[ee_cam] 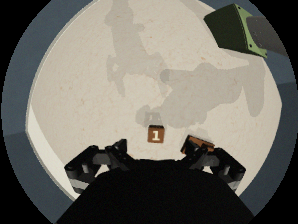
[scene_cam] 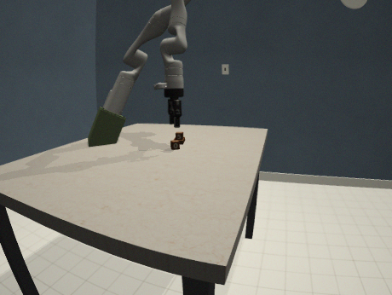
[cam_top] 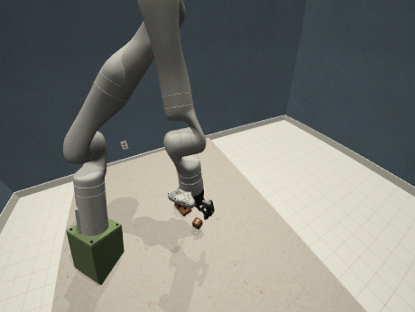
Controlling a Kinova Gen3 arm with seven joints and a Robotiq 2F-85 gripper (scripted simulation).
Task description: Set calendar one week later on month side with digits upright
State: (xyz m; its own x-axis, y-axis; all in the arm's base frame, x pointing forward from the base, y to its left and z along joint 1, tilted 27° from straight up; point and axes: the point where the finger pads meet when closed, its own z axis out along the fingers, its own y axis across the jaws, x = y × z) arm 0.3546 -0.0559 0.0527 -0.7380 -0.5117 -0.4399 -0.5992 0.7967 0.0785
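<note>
Right now my hand is 80 mm above the brown digit cube. The rest, counted from my hand: brown calendar tray: 110 mm to the left, 90 mm below, 40 mm behind.
</note>
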